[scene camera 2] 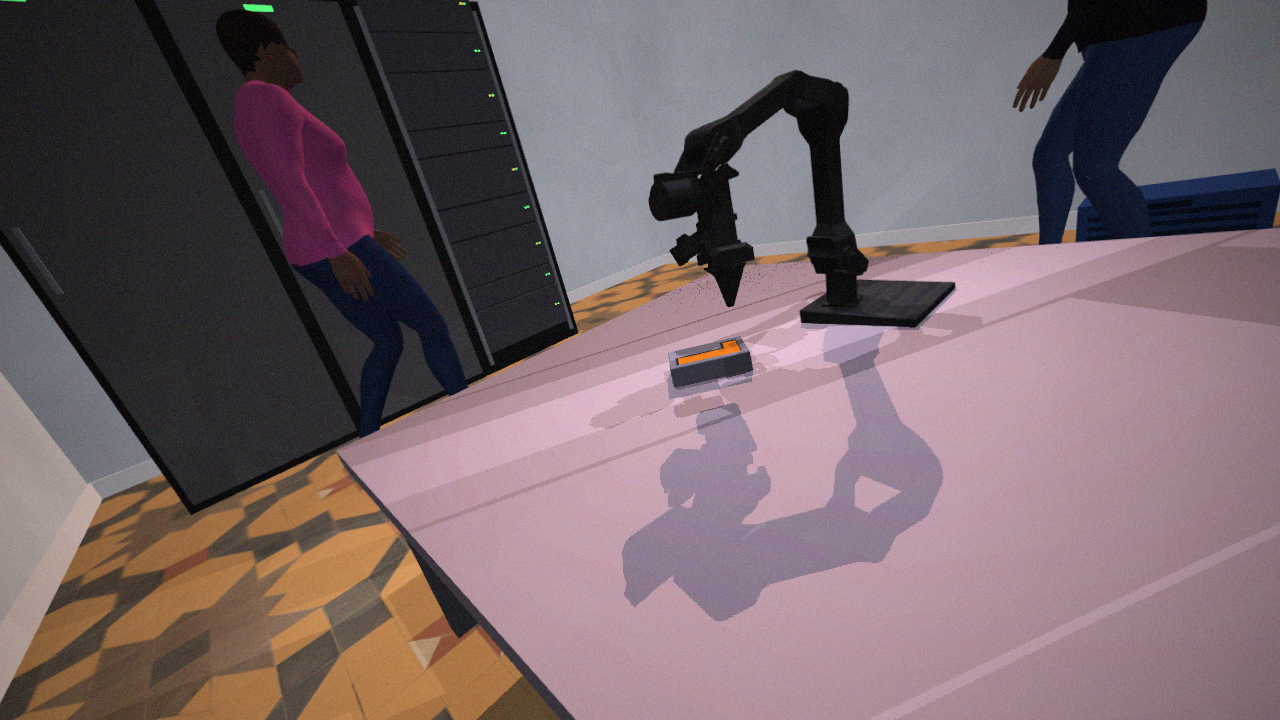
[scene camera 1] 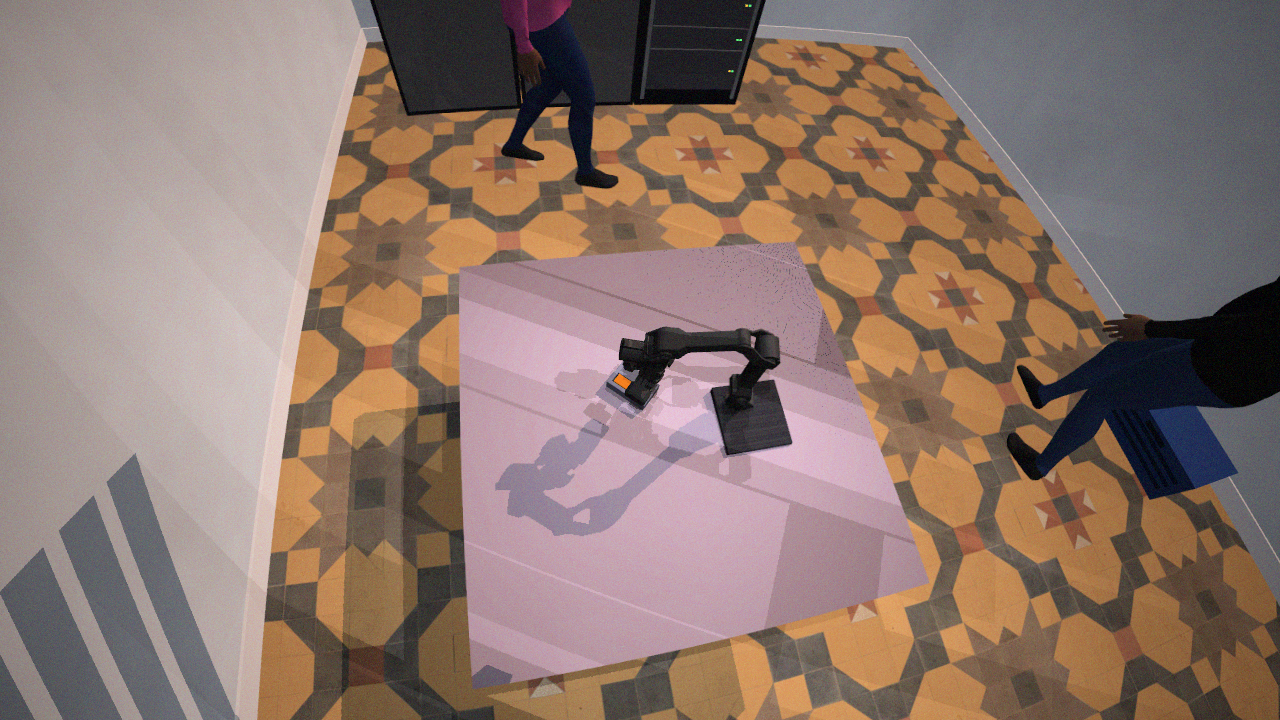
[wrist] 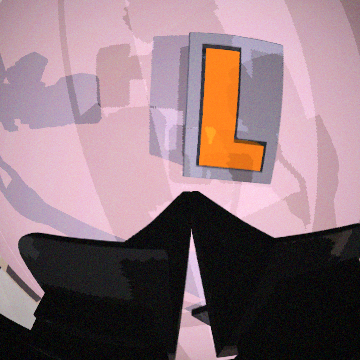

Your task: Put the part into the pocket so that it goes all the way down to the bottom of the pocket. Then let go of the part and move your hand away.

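Places are measured from the arm's base along level axes (x ahead, y left, z up), in centimetres.
Pixels of known places: gripper, between the fingertips: (scene camera 2: 730, 306) (scene camera 1: 644, 389) (wrist: 189, 198); arm's base, origin of its link: (scene camera 2: 841, 301) (scene camera 1: 736, 401).
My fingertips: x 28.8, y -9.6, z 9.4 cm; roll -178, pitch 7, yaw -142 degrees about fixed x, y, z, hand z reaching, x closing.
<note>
For each thing: its top centre in the pictures, then the offset to it from my fingertips. Level surfaces: height alone.
- orange L-shaped part, centre of its top: (wrist: 236, 108) (scene camera 2: 707, 352) (scene camera 1: 633, 383) dx +0.2, dy -6.1, dz -8.3 cm
- grey block, centre of its top: (wrist: 235, 106) (scene camera 2: 706, 351) (scene camera 1: 633, 383) dx +0.3, dy -6.3, dz -8.2 cm
- pink table top, height of its surface: dz -11.8 cm
The orange L-shaped part (scene camera 1: 622, 381) (scene camera 2: 707, 354) (wrist: 220, 110) lies inside the L-shaped pocket of the grey block (scene camera 2: 711, 371) (wrist: 265, 95). It lies level, with its top close to the block's top face and a thin dark gap around it. The pocket's bottom is hidden under the part. My gripper (scene camera 2: 731, 304) (wrist: 189, 198) is shut and empty, its fingertips together. It hangs above the block and apart from it in the scene camera 2 view. In the scene camera 1 view the arm covers part of the block.
The block stands on a pink table top (scene camera 1: 626, 582) (scene camera 2: 1029, 501). The arm's dark base plate (scene camera 1: 753, 420) (scene camera 2: 881, 304) stands beside it. Two people (scene camera 1: 563, 80) (scene camera 1: 1190, 358) stand beyond the table, near dark cabinets (scene camera 1: 572, 62) and a blue box (scene camera 1: 1181, 452).
</note>
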